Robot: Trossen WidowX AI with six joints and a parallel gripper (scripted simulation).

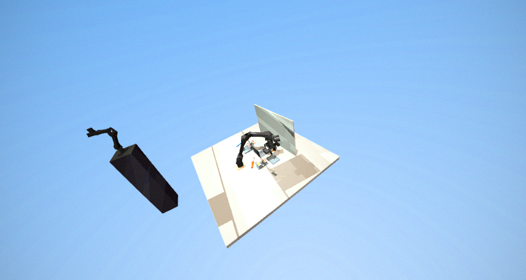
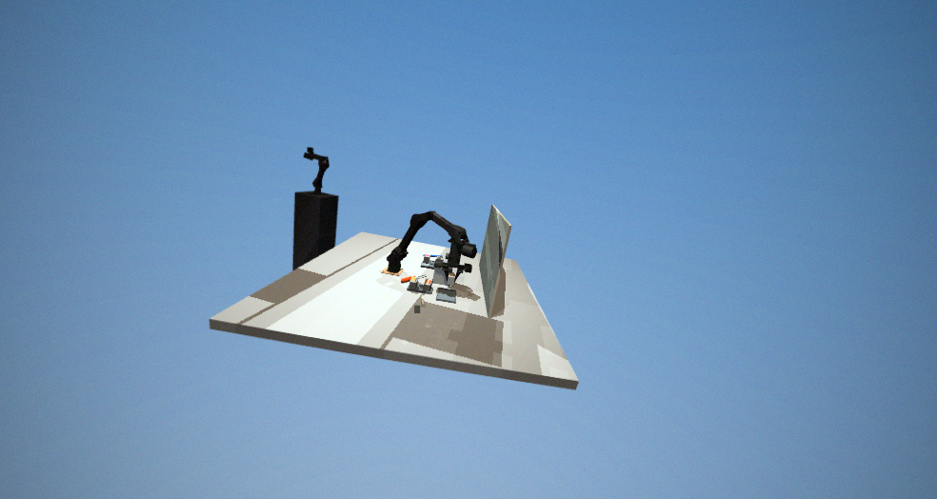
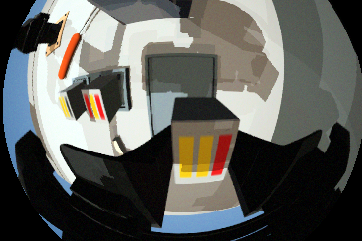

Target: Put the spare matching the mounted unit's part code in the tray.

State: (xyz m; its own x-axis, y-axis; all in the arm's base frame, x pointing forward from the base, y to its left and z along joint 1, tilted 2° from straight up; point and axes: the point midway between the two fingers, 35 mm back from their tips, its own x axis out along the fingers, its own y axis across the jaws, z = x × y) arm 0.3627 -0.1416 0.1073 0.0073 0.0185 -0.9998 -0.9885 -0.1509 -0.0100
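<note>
The flat tray is 10 mm behind my gripper tip and 80 mm below it. Also, from my gripper tip: tall mirror-like panel (170 mm ahead, 240 mm to the left, 140 mm above); then grey mounted unit (80 mm behind, 200 mm to the left, 30 mm below); then spare (20 mm above).
</note>
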